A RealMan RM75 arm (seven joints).
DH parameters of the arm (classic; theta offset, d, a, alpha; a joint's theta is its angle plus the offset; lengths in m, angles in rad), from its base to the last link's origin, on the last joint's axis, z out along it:
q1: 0 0.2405 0 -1.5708
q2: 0 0 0 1.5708
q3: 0 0.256 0 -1.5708
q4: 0 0 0 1.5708
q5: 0 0.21 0 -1.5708
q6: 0 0 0 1.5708
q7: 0 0.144 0 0
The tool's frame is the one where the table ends.
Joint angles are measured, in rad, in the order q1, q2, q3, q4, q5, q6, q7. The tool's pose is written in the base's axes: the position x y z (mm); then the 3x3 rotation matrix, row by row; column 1 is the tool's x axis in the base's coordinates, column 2 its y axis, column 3 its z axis. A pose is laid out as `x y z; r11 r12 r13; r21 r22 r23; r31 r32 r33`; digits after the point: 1 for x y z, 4 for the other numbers.
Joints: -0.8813 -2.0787 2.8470 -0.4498 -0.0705 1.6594 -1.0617
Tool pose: -246.7 334.0 -34.1; 0.8920 0.3035 0.3350; 0.2772 -0.9526 0.1251; 0.3571 -0.0188 -0.9339
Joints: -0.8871 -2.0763 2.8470 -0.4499 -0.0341 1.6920 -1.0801
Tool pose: -245.2 329.0 -33.9; 0.8928 0.3025 0.3336; 0.2941 -0.9527 0.0766; 0.3410 0.0297 -0.9396
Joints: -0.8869 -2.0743 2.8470 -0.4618 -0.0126 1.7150 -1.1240
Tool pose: -247.1 325.7 -31.2; 0.8830 0.3376 0.3262; 0.3387 -0.9393 0.0552; 0.3251 0.0618 -0.9437
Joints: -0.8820 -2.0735 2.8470 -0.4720 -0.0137 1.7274 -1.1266
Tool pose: -249.0 324.2 -28.7; 0.8800 0.3437 0.3277; 0.3449 -0.9369 0.0566; 0.3265 0.0632 -0.9431
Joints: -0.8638 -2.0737 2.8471 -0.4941 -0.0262 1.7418 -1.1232
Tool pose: -255.4 320.9 -24.0; 0.8732 0.3595 0.3290; 0.3549 -0.9318 0.0765; 0.3341 0.0500 -0.9412
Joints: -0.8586 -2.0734 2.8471 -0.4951 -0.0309 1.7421 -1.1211
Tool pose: -256.8 320.1 -23.5; 0.8712 0.3627 0.3308; 0.3563 -0.9308 0.0823; 0.3378 0.0462 -0.9401
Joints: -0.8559 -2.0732 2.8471 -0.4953 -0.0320 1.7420 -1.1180
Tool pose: -257.6 319.6 -23.4; 0.8712 0.3626 0.3310; 0.3554 -0.9309 0.0843; 0.3387 0.0442 -0.9399
